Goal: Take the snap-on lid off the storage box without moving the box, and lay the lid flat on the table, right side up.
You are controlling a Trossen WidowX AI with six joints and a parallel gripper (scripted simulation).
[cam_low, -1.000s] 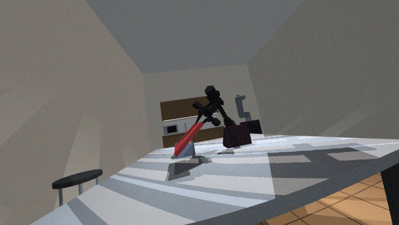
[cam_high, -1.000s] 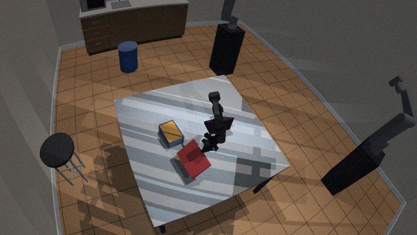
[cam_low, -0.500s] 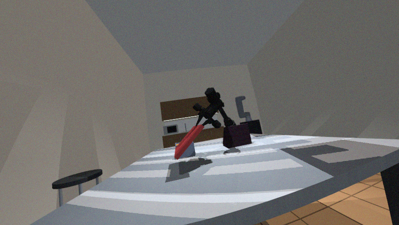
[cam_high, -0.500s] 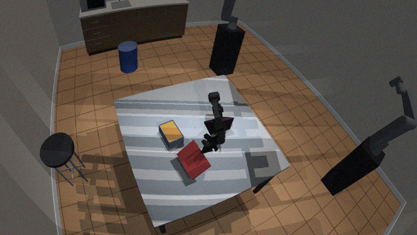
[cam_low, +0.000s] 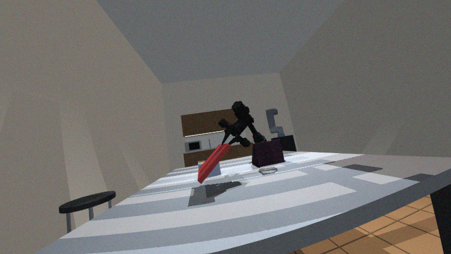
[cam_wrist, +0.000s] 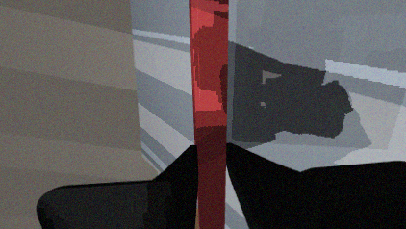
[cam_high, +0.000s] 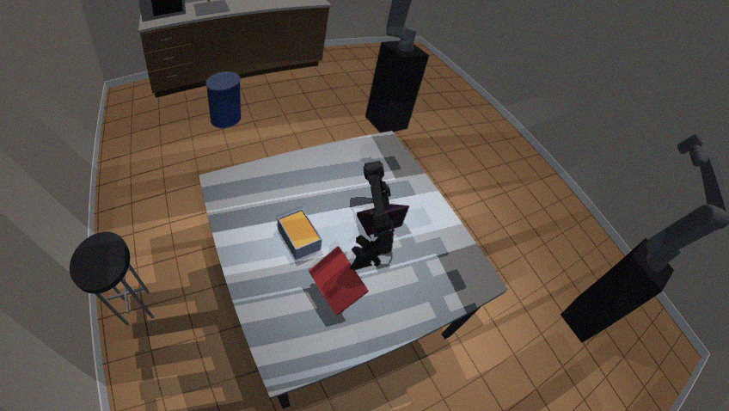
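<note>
The red lid lies 70 mm ahead of my gripper tip and 50 mm below it. Also, from my gripper tip: storage box (80 mm ahead, 340 mm to the right, 140 mm below).
</note>
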